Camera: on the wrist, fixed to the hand. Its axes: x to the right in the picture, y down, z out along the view.
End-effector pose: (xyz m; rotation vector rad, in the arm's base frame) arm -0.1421 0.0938 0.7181 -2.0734 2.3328 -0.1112
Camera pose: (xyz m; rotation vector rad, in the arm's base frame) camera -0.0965 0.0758 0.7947 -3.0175 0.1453 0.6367
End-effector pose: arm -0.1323 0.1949 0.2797 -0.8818 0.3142 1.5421
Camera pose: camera -0.0572 0.1679 0.2360 -0.6666 -0.8227 0.2437
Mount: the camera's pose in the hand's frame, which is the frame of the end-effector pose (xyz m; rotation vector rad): 0.0150 -0.0523 -0.0729 -0.3298 -0.4304 -1.5638
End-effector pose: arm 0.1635 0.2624 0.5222 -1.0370 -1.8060 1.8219
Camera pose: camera 0.1936 0.3292 0.5760 0.7427 -2.0768 0.7203
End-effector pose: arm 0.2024 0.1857 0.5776 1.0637 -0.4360 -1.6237
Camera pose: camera 0.2313 0.2070 0.4940 -0.6601 -0.5504 2.8613
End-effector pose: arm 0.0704 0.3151 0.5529 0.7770 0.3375 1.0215
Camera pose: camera 0.0682 0.3434 0.4665 0.2245 0.2780 -0.5567
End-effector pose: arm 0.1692 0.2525 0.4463 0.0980 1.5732 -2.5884
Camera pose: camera 0.1474 0.3402 0.4571 1.2604 -1.2049 1.3484
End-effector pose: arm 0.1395 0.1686 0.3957 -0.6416 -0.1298 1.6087
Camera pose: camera 0.2199 0.1704 0.3533 -0.2306 -0.9643 0.1556
